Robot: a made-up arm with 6 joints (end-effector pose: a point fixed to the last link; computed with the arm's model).
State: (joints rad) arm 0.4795 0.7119 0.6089 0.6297 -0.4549 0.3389
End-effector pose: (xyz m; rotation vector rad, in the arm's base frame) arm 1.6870 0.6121 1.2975 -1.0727 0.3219 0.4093
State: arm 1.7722 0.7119 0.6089 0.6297 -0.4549 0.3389
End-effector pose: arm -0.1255 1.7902 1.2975 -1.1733 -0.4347 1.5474
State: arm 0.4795 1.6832 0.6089 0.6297 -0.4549 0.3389
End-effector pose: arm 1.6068 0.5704 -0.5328 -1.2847 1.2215 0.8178
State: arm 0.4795 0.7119 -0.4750 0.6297 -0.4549 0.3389
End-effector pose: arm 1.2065 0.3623 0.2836 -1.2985 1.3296 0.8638
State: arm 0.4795 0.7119 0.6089 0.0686 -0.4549 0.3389
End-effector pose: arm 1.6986 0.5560 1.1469 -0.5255 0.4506 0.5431
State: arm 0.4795 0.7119 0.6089 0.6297 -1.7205 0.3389
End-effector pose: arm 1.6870 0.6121 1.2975 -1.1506 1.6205 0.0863
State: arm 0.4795 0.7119 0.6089 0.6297 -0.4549 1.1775
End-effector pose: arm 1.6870 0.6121 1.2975 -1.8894 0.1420 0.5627
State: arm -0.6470 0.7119 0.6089 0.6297 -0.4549 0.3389
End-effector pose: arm 1.2778 -1.2601 1.2975 -0.7418 0.8526 -0.5976
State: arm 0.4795 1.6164 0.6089 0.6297 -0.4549 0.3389
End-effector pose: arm 1.6627 0.5995 -0.4179 -1.2753 1.1577 0.7903
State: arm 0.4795 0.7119 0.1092 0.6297 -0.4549 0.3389
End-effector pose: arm 1.5906 0.5620 0.7573 -1.2013 0.7772 0.6217
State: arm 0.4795 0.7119 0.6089 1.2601 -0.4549 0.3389
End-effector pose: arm 1.6292 0.7469 1.4027 -1.6693 0.1424 0.2175
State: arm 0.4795 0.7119 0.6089 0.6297 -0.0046 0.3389
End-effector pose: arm 1.6870 0.6121 1.2975 -0.9744 -0.1346 0.4899
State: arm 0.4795 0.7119 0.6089 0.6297 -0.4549 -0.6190
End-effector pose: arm 1.6870 0.6121 1.2975 -0.1354 0.4517 0.2046
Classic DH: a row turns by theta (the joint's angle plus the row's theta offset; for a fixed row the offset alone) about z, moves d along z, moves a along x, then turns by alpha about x. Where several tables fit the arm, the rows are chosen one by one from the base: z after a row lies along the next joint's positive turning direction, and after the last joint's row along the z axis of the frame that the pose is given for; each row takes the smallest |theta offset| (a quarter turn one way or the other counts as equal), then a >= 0, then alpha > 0; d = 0 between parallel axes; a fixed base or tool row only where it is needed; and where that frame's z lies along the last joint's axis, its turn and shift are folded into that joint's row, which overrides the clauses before.
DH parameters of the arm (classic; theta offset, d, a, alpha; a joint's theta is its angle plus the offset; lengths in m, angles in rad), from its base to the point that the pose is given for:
joint 1: 0 0.468 0 -1.5708
joint 2: -1.5708 0 1.02 3.1416
joint 3: 0 0 0 -1.5708
joint 4: 0 -1.101 0 1.5708
joint 5: 0 0.291 0 -1.5708
joint 6: 1.5708 0 0 1.5708
tool (fixed): -1.5708 0 0 0

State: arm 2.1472 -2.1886 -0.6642 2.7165 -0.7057 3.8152
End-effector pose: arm 0.2684 -0.8993 0.9825 1.9439 -0.9389 0.7872
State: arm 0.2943 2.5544 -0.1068 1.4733 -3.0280 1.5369
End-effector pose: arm -0.2573 -0.1076 -1.1468 0.0367 -0.4873 0.1619
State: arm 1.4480 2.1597 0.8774 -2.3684 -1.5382 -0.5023
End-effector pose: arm -0.0883 0.9848 -1.2119 -1.2109 -2.5727 0.2773
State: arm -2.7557 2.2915 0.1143 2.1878 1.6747 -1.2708
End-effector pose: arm -0.2460 -0.2817 -1.2451 1.5458 -0.8963 -0.1278
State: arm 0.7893 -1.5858 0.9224 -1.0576 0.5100 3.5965
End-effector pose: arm -1.1363 -1.3480 1.3087 -0.0476 -0.5712 -1.7795
